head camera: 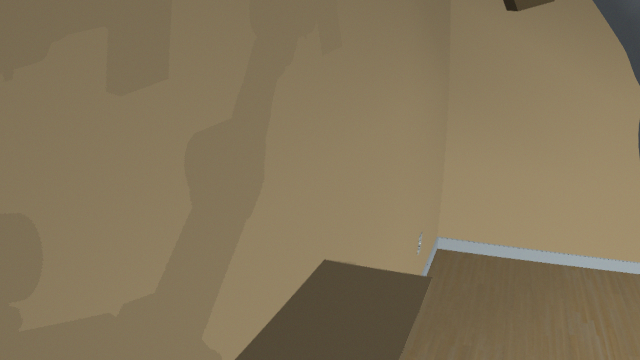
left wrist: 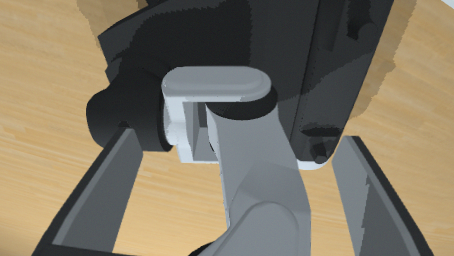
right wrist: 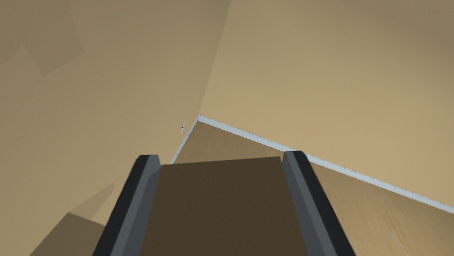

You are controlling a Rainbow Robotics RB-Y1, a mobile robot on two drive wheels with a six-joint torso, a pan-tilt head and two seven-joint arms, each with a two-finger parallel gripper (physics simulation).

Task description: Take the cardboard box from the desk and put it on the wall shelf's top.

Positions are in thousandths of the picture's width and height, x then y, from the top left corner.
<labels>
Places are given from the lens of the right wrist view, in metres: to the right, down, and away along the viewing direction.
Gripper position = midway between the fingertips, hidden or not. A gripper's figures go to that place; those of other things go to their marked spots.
my right gripper (right wrist: 488, 654): 0.00, 0.02, 0.11
brown cardboard box (right wrist: 550, 779): 0.01, 0.03, 0.09
</labels>
